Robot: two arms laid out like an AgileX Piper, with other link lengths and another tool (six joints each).
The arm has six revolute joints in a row. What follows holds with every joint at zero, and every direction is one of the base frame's. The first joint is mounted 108.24 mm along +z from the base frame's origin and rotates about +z. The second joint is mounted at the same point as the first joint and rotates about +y. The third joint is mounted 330.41 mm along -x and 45.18 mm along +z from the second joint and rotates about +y. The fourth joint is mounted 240.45 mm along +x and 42.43 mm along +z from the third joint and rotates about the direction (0.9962, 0, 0.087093). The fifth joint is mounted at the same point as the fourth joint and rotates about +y. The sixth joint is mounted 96.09 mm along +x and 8.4 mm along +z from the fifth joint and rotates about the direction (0.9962, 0, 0.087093). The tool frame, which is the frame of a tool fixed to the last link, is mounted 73.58 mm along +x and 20 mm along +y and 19.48 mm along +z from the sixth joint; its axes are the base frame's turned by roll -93.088, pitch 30.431 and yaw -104.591 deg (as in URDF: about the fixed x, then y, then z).
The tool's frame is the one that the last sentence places.
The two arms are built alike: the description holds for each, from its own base.
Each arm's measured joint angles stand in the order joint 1, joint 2, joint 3, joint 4, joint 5, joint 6.
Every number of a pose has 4 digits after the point. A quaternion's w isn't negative.
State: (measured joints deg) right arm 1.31 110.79 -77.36 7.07 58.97 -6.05; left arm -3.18 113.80 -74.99 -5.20 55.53 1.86
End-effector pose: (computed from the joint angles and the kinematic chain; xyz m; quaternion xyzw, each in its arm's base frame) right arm 0.4029 0.0477 0.1365 0.5262 -0.8471 0.0363 0.0642; left arm 0.4033 -0.0150 0.1024 0.4732 -0.8659 0.0983 0.1290
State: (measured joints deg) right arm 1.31 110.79 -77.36 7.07 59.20 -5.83; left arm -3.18 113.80 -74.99 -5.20 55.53 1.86
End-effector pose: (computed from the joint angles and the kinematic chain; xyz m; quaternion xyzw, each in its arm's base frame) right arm 0.4023 0.0477 0.1364 0.5249 -0.8479 0.0349 0.0660; left arm 0.4033 -0.0150 0.1024 0.4732 -0.8659 0.0983 0.1290
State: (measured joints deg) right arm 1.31 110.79 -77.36 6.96 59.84 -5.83; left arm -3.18 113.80 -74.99 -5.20 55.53 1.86
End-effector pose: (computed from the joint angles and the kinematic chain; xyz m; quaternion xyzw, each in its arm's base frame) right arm 0.4004 0.0475 0.1362 0.5259 -0.8469 0.0326 0.0710; left arm 0.4033 -0.0150 0.1024 0.4732 -0.8659 0.0983 0.1290
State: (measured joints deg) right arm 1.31 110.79 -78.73 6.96 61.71 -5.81; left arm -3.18 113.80 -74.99 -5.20 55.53 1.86
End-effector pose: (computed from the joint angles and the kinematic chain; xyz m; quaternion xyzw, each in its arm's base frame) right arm 0.4011 0.0479 0.1415 0.5274 -0.8458 0.0297 0.0741; left arm 0.4033 -0.0150 0.1024 0.4732 -0.8659 0.0983 0.1290
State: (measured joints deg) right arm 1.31 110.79 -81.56 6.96 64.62 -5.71; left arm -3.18 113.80 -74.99 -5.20 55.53 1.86
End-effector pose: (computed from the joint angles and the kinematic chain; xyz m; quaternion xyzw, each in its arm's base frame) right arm 0.4049 0.0485 0.1529 0.5292 -0.8448 0.0284 0.0739; left arm 0.4033 -0.0150 0.1024 0.4732 -0.8659 0.0983 0.1290
